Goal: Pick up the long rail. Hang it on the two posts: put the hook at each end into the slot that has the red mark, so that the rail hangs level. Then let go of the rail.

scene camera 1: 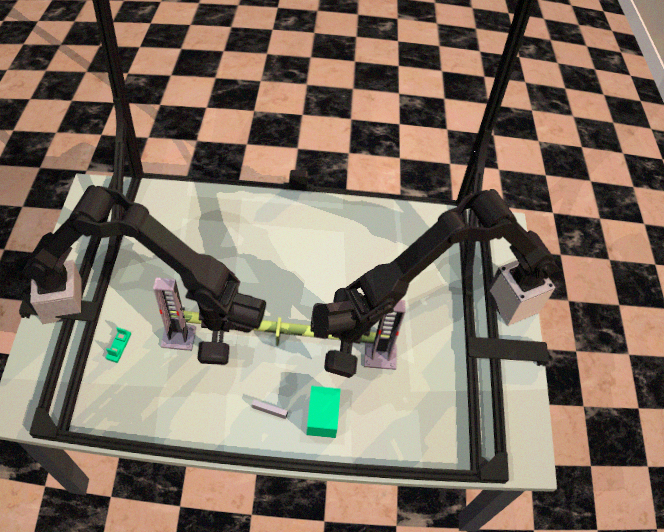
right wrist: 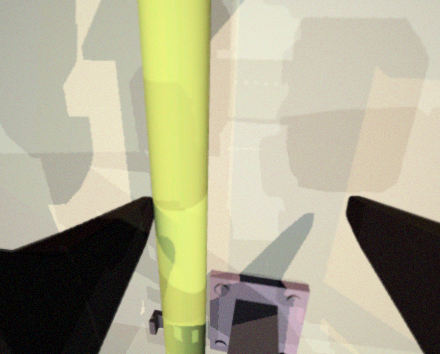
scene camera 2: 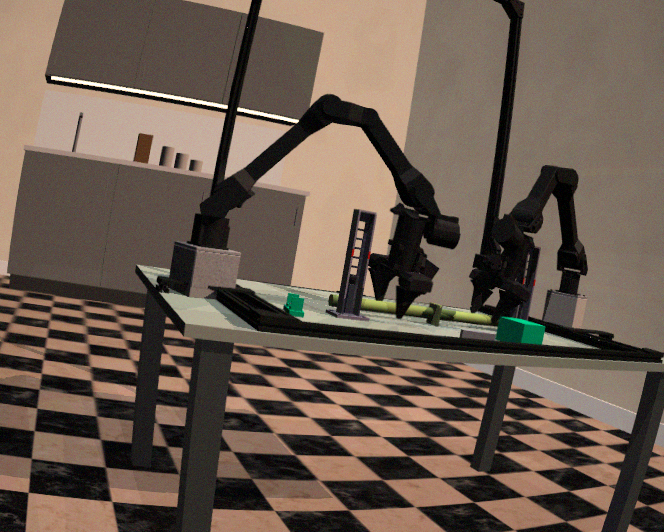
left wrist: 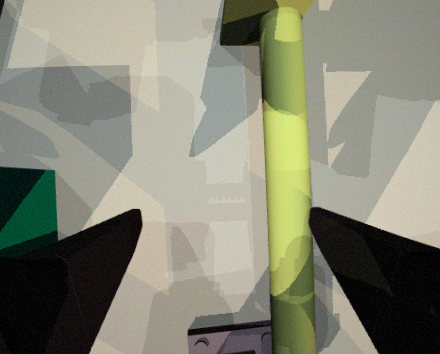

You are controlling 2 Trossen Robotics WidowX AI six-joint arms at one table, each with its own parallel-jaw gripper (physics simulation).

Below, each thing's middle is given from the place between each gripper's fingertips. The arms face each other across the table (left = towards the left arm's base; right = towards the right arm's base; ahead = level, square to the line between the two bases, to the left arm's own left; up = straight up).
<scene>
My right gripper is now 130 mm to the right of the yellow-green rail [scene camera 2: 434, 313] and 10 mm past it. Also, from my right hand: green block [scene camera 1: 323, 414] 220 mm to the left, 190 mm ahead, 10 mm above.
The yellow-green rail is 110 mm to the right of my left hand, 50 mm behind it and 10 mm below it. Round my left hand: green block (150 mm ahead, 20 mm to the right, 10 mm below).
</scene>
